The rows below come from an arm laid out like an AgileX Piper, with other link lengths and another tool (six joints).
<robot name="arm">
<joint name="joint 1" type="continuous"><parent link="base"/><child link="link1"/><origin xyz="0 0 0.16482" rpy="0 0 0"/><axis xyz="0 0 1"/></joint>
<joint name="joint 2" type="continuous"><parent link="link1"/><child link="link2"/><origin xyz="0 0 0" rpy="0 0 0"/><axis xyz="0 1 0"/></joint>
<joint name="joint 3" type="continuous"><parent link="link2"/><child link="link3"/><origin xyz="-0.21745 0 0.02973" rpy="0 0 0"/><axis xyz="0 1 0"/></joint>
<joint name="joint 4" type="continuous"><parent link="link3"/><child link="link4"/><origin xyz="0.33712 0 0.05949" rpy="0 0 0"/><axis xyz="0.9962 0 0.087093"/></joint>
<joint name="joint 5" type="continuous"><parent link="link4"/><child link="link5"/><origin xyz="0 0 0" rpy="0 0 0"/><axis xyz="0 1 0"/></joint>
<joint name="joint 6" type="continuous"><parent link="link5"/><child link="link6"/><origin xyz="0.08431 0 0.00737" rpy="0 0 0"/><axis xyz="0.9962 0 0.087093"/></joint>
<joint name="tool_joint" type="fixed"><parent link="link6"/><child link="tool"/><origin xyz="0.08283 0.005 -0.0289" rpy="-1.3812 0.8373 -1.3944"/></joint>
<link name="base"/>
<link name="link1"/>
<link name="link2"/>
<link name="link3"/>
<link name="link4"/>
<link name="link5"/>
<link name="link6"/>
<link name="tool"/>
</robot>
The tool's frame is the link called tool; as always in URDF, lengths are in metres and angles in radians. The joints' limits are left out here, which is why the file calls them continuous.
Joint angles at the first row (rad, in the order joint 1, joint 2, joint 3, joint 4, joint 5, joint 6):
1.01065, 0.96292, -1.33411, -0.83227, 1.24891, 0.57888
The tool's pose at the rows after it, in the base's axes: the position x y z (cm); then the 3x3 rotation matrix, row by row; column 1 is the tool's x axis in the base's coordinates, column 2 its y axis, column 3 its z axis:
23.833 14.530 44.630; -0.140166 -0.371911 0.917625; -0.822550 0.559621 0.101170; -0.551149 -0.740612 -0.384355
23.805 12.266 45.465; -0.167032 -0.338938 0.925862; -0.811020 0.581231 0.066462; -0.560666 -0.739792 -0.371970
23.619 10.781 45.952; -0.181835 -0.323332 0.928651; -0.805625 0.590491 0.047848; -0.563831 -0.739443 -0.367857
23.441 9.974 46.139; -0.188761 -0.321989 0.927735; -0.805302 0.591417 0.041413; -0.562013 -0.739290 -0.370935
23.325 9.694 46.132; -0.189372 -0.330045 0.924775; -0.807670 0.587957 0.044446; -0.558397 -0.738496 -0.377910
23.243 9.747 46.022; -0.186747 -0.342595 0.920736; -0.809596 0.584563 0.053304; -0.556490 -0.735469 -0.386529
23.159 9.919 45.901; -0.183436 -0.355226 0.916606; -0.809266 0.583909 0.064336; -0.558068 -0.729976 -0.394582
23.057 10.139 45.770; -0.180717 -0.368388 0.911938; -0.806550 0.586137 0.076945; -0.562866 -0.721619 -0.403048
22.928 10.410 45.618; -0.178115 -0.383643 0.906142; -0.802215 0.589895 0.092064; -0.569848 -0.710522 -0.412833
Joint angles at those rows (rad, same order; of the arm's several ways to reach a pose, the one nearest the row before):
0.93470, 0.91345, -1.33455, -0.82315, 1.25388, 0.55138
0.87598, 0.87438, -1.33494, -0.80848, 1.25821, 0.52044
0.83481, 0.84718, -1.33537, -0.78981, 1.26140, 0.49062
0.80898, 0.83172, -1.33561, -0.77018, 1.26400, 0.46500
0.79579, 0.82535, -1.33574, -0.75163, 1.26513, 0.44554
0.79145, 0.82415, -1.33572, -0.73484, 1.26556, 0.43386
0.79070, 0.82416, -1.33574, -0.71933, 1.26557, 0.42835
0.79059, 0.82418, -1.33573, -0.70239, 1.26555, 0.42651
0.79063, 0.82414, -1.33570, -0.68227, 1.26558, 0.42609

